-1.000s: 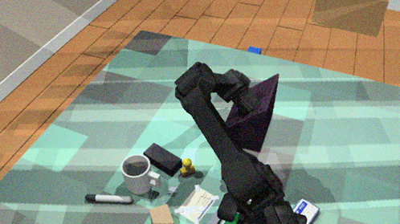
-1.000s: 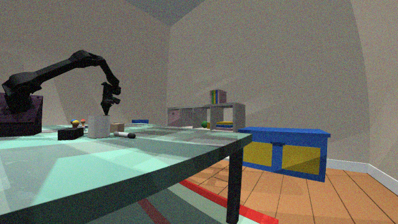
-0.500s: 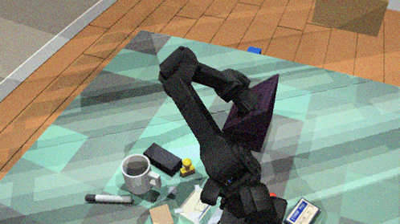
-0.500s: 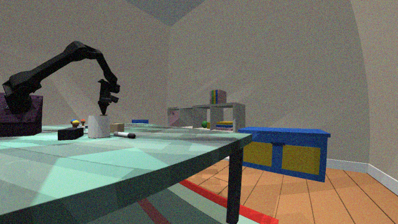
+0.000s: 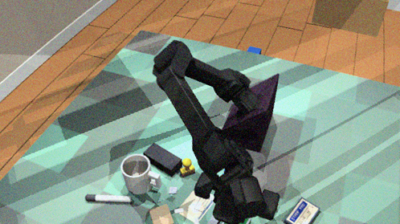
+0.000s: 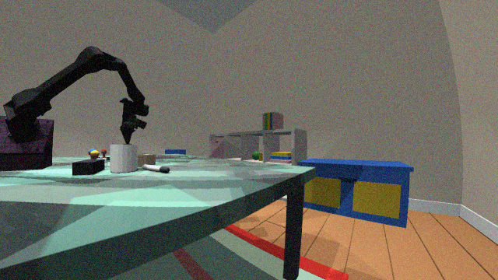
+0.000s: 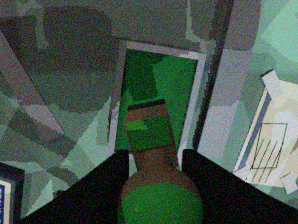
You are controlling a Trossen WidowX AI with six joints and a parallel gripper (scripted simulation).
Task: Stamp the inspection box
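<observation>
Right now the dark green ink pad is 8 cm below my gripper tip. Round my gripper tip: red-knobbed stamp (10 cm behind, 7 cm to the left, 7 cm below); beige card (12 cm to the right, 9 cm below, 4 cm behind); grey bar (8 cm below, 6 cm to the right, 2 cm ahead).
</observation>
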